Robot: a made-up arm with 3 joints.
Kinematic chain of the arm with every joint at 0, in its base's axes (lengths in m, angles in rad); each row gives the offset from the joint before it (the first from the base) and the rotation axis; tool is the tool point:
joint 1: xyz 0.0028 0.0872 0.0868 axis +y
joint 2: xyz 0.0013 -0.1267 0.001 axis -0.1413 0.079 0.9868
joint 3: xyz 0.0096 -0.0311 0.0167 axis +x
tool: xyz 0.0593 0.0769 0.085
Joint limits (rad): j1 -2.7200..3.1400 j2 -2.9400..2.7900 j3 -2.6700..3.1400
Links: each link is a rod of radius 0.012 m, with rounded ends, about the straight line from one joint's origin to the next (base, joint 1, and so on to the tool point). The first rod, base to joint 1, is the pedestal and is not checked.
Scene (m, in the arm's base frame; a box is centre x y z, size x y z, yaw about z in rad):
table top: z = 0
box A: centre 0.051 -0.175 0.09 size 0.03 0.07 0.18 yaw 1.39
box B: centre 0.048 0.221 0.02 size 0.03 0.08 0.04 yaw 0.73
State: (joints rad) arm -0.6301 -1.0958 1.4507
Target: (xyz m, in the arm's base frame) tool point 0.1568 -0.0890 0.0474
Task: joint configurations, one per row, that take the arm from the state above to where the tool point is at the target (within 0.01 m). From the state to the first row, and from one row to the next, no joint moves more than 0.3 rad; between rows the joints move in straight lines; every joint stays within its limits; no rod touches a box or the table.
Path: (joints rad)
1: -0.5313 -0.8764 1.2195
2: -0.4326 -0.6571 0.9884
3: -0.3338 -0.4377 0.7572
4: -0.2350 -0.2183 0.5260
5: -0.0291 -0.0397 0.7690
6: 0.1767 0.1389 1.0120
7: 0.3826 0.3175 1.2550
8: 0.5884 0.4962 1.4979
9: 0.7943 0.6748 1.7409

